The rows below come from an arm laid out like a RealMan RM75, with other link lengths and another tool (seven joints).
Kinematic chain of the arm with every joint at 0, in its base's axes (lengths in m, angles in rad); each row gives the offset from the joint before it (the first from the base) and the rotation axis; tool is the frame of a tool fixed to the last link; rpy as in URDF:
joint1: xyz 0 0 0.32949 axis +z
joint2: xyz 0 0 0 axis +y
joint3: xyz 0 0 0.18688 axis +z
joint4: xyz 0 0 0 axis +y
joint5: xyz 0 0 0.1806 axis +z
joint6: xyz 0 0 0 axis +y
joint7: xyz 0 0 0.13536 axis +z
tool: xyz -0.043 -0.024 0.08 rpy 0 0.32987 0.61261
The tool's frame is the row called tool.
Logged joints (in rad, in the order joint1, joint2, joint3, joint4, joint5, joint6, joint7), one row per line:
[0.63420, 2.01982, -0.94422, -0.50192, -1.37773, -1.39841, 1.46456]
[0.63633, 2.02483, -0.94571, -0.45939, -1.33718, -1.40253, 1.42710]
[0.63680, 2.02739, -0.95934, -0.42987, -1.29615, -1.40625, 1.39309]
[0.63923, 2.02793, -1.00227, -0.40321, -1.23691, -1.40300, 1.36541]
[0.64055, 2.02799, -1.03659, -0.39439, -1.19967, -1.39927, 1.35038]
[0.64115, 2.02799, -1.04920, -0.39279, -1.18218, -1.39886, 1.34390]
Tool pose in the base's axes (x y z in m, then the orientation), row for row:
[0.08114, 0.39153, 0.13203, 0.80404, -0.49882, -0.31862, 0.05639]
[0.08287, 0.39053, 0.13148, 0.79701, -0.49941, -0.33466, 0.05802]
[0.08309, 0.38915, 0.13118, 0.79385, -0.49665, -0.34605, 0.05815]
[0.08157, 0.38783, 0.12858, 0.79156, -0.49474, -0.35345, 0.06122]
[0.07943, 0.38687, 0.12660, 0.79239, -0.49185, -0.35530, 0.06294]
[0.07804, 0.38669, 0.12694, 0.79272, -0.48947, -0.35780, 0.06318]
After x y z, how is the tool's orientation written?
As a quaternion, x y z w.
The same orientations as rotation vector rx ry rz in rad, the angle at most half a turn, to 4 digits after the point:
[2.4391, -1.5132, -0.9666]
[2.4154, -1.5135, -1.0142]
[2.4057, -1.5050, -1.0487]
[2.3943, -1.4965, -1.0691]
[2.3943, -1.4862, -1.0736]
[2.3950, -1.4788, -1.0810]

